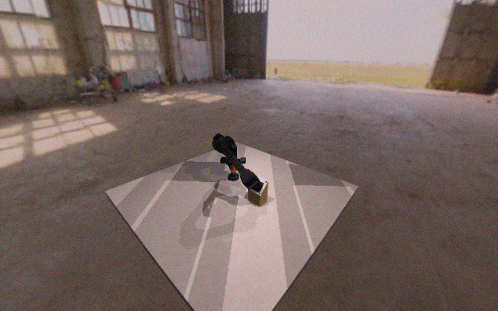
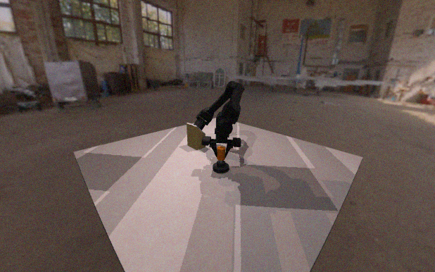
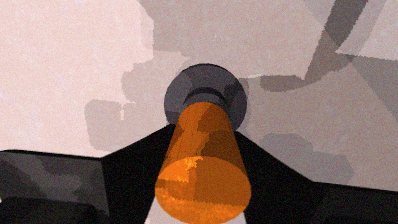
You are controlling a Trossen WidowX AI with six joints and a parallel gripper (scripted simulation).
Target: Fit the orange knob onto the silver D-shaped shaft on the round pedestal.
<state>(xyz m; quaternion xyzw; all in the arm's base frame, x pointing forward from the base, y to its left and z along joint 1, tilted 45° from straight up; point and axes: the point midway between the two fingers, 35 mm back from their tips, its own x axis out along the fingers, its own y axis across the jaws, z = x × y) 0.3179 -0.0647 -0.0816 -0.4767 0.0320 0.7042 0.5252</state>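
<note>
The orange knob is 3 cm above my gripper tip. From my gripper tip the other things lie so: dark round pedestal (4 cm below).
</note>
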